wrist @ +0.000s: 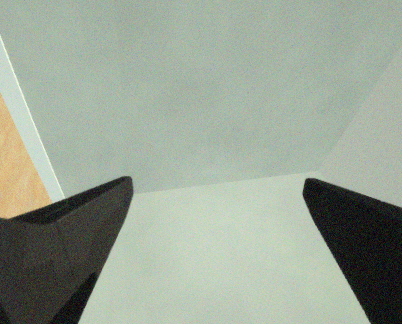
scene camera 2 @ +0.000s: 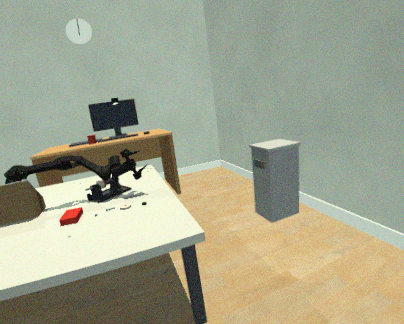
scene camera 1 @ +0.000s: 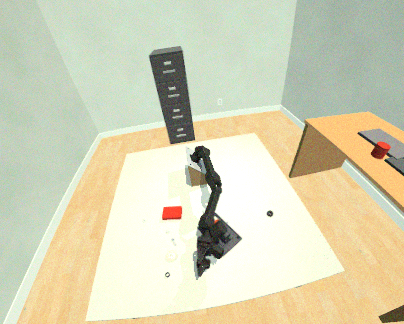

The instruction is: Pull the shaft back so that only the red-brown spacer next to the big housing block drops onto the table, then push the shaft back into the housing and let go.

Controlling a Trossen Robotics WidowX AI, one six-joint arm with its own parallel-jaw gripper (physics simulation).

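Observation:
My gripper is open and empty, its fingers wide apart. It is beside and above a dark base plate on the white table. A small orange-red part shows by that plate, with a pale part beside it, partly covered by the arm. I cannot tell the red-brown spacer, the shaft or the housing block apart at this size. The wrist view shows walls between the fingers, and none of the task's parts.
A red box lies on the table. A pale disc, a small dark ring and a black ring lie apart. A brown block stands near the arm's far end.

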